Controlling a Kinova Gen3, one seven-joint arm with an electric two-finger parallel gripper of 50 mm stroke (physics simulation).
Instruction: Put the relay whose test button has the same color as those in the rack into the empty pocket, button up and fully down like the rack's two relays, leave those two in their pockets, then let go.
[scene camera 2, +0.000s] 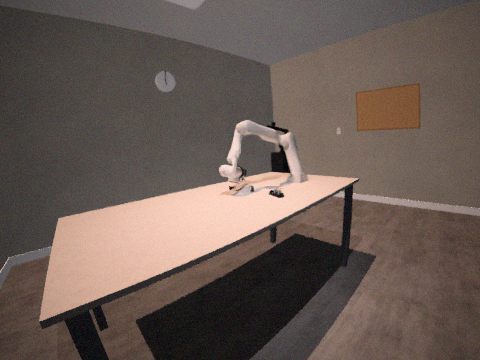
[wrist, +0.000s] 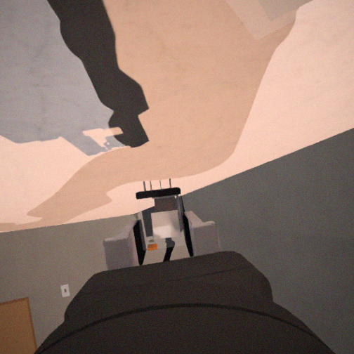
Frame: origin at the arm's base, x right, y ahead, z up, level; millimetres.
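Where they show: gripper, fingertip midpoint: (scene camera 2: 243, 175); arm's base at its link origin: (scene camera 2: 297, 175).
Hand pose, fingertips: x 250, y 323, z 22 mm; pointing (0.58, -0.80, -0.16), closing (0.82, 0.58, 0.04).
Note:
Each offset is from my fingertips to the top centre of the thing. "pt": to the spot under its first point. Level surfaces: height alone.
My gripper (scene camera 2: 243, 173) (wrist: 163, 231) is shut on a relay (wrist: 165, 224) with a clear case, a pale block inside, an orange test button and a black base with thin pins. The pins point outward, away from the palm. The gripper is tipped far over, with the walls behind it in the wrist view, and is above the far part of the table. The rack {pt dy +124, dx -447, dz -41 mm} (scene camera 2: 276, 192) is small and dark on the table, to the right of the gripper in the scene view; its pockets and button colors are too small to tell. The rack does not show in the wrist view.
Two small dark objects, one loose object {dy +147, dx -45, dz -48 mm} (scene camera 2: 232, 188) below the gripper and another loose object {dy +117, dx -222, dz -25 mm} (scene camera 2: 252, 189) between it and the rack, lie on the table {dz -69 mm} (scene camera 2: 165, 225) (wrist: 200, 60). The arm's shadows cross the table. The arm's base stands at the table's far end.

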